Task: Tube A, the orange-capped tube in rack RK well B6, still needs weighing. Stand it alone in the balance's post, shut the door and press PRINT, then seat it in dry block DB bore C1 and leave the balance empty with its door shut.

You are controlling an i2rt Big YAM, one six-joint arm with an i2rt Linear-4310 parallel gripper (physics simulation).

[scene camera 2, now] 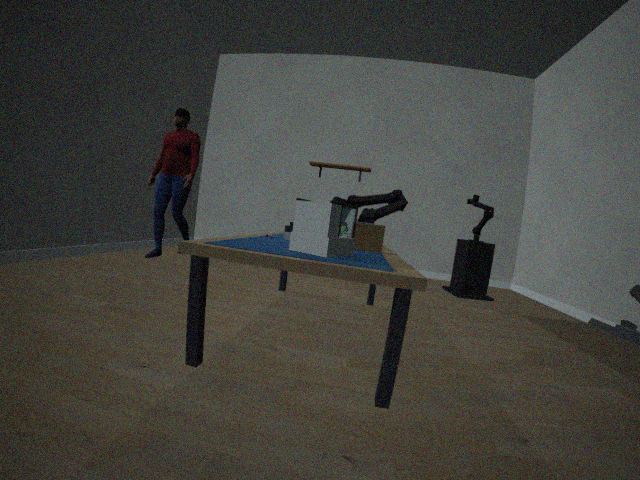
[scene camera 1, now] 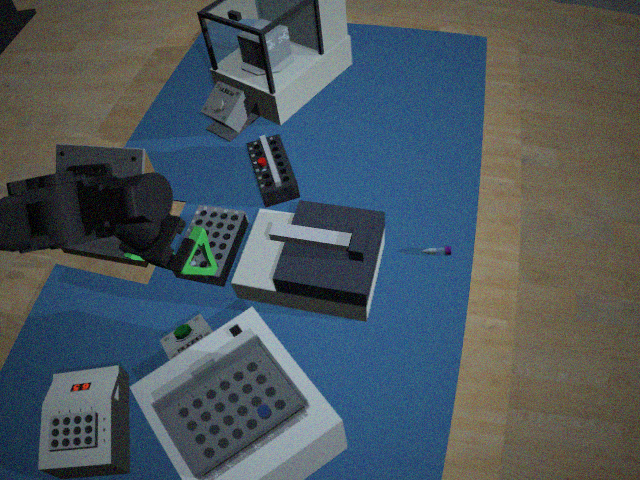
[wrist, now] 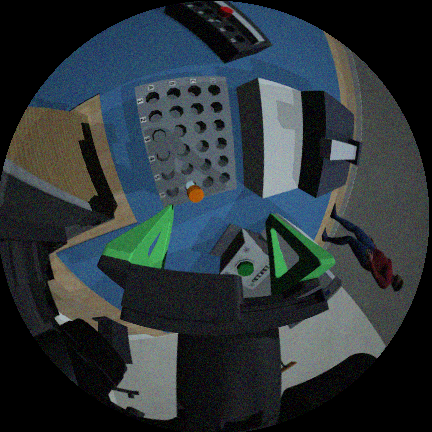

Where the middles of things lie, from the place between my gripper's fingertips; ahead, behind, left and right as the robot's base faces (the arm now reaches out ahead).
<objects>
The white and dark machine (wrist: 290, 139) is 170 mm ahead of my hand, 50 mm to the left of it and 10 mm below it. Also, from my hand: balance (scene camera 1: 281, 61) (30 mm ahead, 520 mm to the left, 50 mm above).
</objects>
